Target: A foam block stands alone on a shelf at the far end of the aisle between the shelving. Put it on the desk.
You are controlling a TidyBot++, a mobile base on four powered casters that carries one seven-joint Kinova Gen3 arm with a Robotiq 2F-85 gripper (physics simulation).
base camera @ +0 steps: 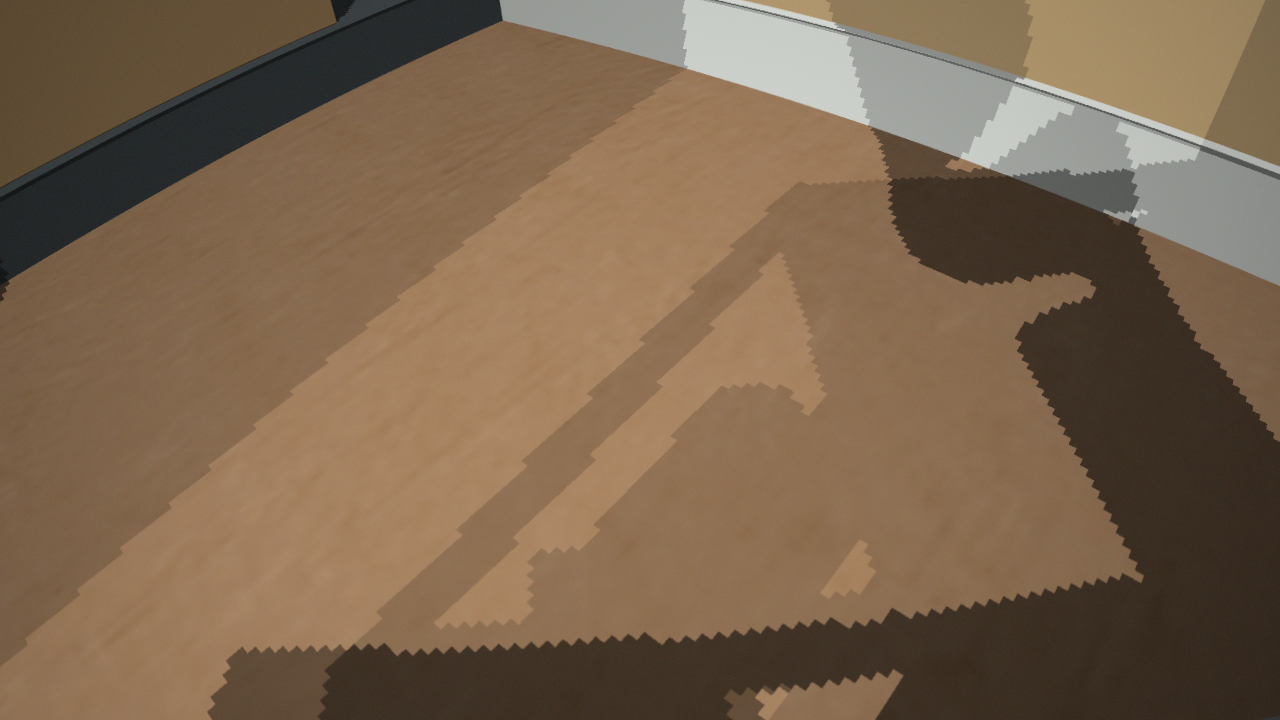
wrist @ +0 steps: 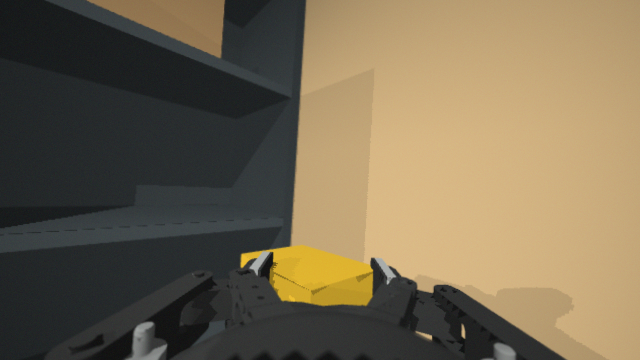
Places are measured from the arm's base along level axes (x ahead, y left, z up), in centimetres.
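Pixels of known places: gripper, fingertip midpoint: (wrist: 321,269).
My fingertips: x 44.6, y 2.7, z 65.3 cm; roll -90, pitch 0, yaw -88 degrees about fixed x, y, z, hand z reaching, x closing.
Behind a point stands the place of what it marks.
The yellow foam block (wrist: 315,272) {x 43.0, y 3.0, z 65.6 cm} is between the two fingertips at the lower middle of the wrist view, its flat top and near corner showing. My gripper (wrist: 321,269) {x 44.6, y 2.7, z 65.3 cm} is shut on the foam block, with one light fingertip pad at its left side and one at its right. The block's lower part is hidden behind the gripper's body. The desk does not show in either view. The gripper and the block do not show in the base camera view.
A dark shelf unit (wrist: 296,130) {x 111.5, y 16.2, z 90.9 cm} stands at the left of the wrist view, beside a tan wall (wrist: 475,150) {x 75.1, y -25.4, z 79.9 cm}. In the base camera view, brown floor (base camera: 358,385) {x 44.9, y 19.6, z -39.6 cm} with dark shadows meets a dark base strip (base camera: 250,98) {x 85.3, y 40.8, z -35.1 cm} at left and a pale skirting (base camera: 769,71) {x 83.2, y -14.9, z -37.2 cm} at right.
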